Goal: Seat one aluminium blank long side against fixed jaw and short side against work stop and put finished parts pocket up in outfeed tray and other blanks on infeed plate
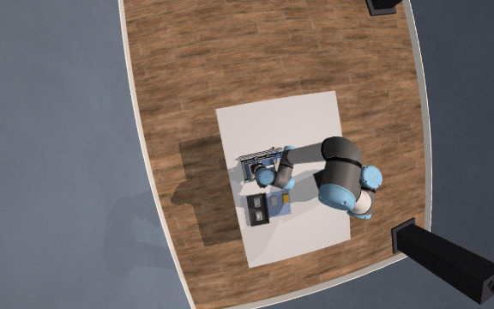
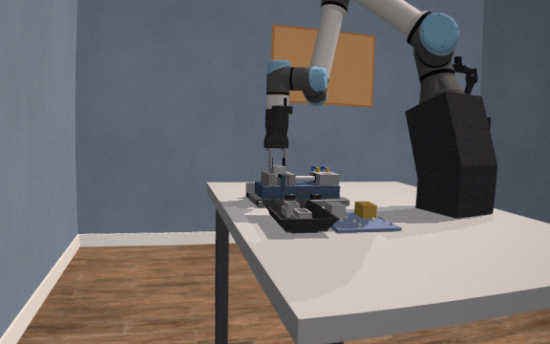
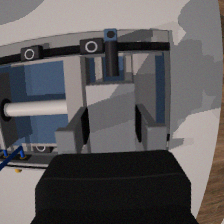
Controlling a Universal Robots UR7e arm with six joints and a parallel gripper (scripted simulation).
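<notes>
My gripper is now 3 cm above the grey aluminium blank. Also, from my hand: vise (9 cm below, 7 cm behind, 1 cm to the left); then brass blank (29 cm to the left, 15 cm behind, 10 cm below).
</notes>
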